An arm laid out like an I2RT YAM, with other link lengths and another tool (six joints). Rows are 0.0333 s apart.
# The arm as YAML. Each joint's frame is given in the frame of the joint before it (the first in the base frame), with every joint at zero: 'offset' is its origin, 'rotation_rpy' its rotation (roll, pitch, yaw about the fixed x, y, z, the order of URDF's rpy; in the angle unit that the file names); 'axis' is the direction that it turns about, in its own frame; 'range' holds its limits. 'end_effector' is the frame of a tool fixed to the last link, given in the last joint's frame.
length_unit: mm
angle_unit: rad
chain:
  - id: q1
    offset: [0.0, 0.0, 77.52]
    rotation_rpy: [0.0, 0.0, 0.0]
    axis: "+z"
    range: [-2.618, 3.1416]
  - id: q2
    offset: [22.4, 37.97, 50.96]
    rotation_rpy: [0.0, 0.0, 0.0]
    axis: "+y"
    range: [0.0, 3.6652]
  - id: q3
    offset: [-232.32, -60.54, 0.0]
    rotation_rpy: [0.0, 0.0, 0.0]
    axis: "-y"
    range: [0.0, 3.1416]
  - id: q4
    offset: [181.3, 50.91, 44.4]
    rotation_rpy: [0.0, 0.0, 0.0]
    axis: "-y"
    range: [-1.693, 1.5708]
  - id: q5
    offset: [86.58, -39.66, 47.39]
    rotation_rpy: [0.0, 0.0, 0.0]
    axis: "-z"
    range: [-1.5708, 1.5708]
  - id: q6
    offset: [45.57, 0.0, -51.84]
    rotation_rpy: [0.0, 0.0, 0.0]
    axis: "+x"
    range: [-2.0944, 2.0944]
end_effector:
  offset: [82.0, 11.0, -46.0]
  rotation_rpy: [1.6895, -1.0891, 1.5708]
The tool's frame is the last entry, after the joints.
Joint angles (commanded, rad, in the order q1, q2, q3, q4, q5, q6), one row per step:
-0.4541 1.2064 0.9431 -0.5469 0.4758 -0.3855
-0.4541 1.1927 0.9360 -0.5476 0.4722 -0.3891
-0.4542 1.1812 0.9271 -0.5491 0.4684 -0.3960
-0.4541 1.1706 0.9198 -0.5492 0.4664 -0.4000
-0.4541 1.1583 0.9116 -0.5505 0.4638 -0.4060
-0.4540 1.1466 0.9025 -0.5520 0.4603 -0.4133
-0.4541 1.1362 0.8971 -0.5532 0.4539 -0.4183
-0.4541 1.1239 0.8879 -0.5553 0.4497 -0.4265
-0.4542 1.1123 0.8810 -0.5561 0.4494 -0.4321
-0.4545 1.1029 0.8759 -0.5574 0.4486 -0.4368
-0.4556 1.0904 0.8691 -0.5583 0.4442 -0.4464
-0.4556 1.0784 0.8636 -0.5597 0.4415 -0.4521
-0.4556 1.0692 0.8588 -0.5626 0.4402 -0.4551
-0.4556 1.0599 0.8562 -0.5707 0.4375 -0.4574
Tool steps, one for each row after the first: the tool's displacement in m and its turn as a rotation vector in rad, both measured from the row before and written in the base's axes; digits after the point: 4 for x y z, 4 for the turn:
-0.0015 0.0010 0.0006 -0.0015 -0.0040 0.0048
-0.0019 0.0011 -0.0004 -0.0005 0.0025 0.0070
-0.0014 0.0008 0.0000 -0.0016 -0.0008 0.0041
-0.0018 0.0009 -0.0001 -0.0017 0.0007 0.0057
-0.0019 0.0011 -0.0005 -0.0009 0.0028 0.0072
-0.0009 0.0010 0.0001 0.0006 -0.0021 0.0076
-0.0020 0.0011 -0.0006 -0.0008 0.0033 0.0082
-0.0017 0.0006 0.0002 -0.0036 0.0001 0.0037
-0.0014 0.0005 0.0002 -0.0026 0.0002 0.0033
-0.0016 0.0006 0.0002 -0.0030 0.0007 0.0081
-0.0013 0.0007 0.0004 -0.0028 -0.0016 0.0055
-0.0014 0.0007 0.0000 -0.0010 0.0003 0.0028
-0.0018 0.0011 0.0000 0.0014 0.0020 0.0034

